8 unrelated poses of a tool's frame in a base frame.
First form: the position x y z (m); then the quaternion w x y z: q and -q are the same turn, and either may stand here.
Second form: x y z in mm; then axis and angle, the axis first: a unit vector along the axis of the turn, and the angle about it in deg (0 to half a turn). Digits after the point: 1 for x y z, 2 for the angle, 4 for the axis.
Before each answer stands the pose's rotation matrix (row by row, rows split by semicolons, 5 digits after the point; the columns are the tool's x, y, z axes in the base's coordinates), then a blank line. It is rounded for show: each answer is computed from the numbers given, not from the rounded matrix.
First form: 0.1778, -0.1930, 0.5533, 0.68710, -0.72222, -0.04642, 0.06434
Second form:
0.98741 -0.02137 -0.15673; 0.15547 -0.05148 0.98650; -0.02914 -0.99845 -0.04751

177.8, -193.0, 553.3, -0.9940, -0.0639, 0.0886, 93.20
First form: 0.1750, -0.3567, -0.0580, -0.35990, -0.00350, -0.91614, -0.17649
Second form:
-0.74092 -0.12062 0.66067; 0.13345 0.93768 0.32086; -0.65820 0.32590 -0.67865

175.0, -356.7, -58.0, 0.0038, 0.9819, 0.1892, 137.81
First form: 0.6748, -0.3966, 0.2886, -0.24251, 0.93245, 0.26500, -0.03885
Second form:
0.85653 0.47535 -0.20098; 0.51304 -0.74193 0.43166; 0.05608 -0.47284 -0.87936

674.8, -396.6, 288.6, -0.9611, -0.2732, 0.0400, 151.93
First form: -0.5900, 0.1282, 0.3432, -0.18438, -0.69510, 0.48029, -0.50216
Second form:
0.03432 -0.85287 0.52099; -0.48252 -0.47065 -0.73869; 0.87521 -0.22604 -0.42768

-590.0, 128.2, 343.2, 0.7072, -0.4887, 0.5109, 158.75
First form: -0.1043, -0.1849, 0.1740, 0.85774, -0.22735, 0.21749, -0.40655
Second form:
0.57483 0.59854 0.55796; -0.79633 0.56605 0.21318; -0.18824 -0.56686 0.80202

-104.3, -184.9, 174.0, -0.4423, 0.4231, -0.7908, 61.87
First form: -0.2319, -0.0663, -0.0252, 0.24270, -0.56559, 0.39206, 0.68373
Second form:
-0.24240 -0.77538 -0.58312; -0.11161 -0.57477 0.81067; -0.96373 0.26159 0.05279

-231.9, -66.3, -25.2, -0.5830, 0.4041, 0.7048, 151.91
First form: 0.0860, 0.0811, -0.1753, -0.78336, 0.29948, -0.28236, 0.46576
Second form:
0.40668 0.56059 0.72135; -0.89884 0.38676 0.20618; -0.16341 -0.73222 0.66117

86.0, 81.1, -175.3, -0.4818, 0.4543, -0.7493, 76.86
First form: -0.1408, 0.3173, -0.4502, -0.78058, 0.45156, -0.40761, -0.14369
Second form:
0.62642 -0.59244 0.50657; -0.14380 0.55090 0.82209; -0.76611 -0.58782 0.25990

-140.8, 317.3, -450.2, -0.7224, 0.6521, 0.2299, 77.37
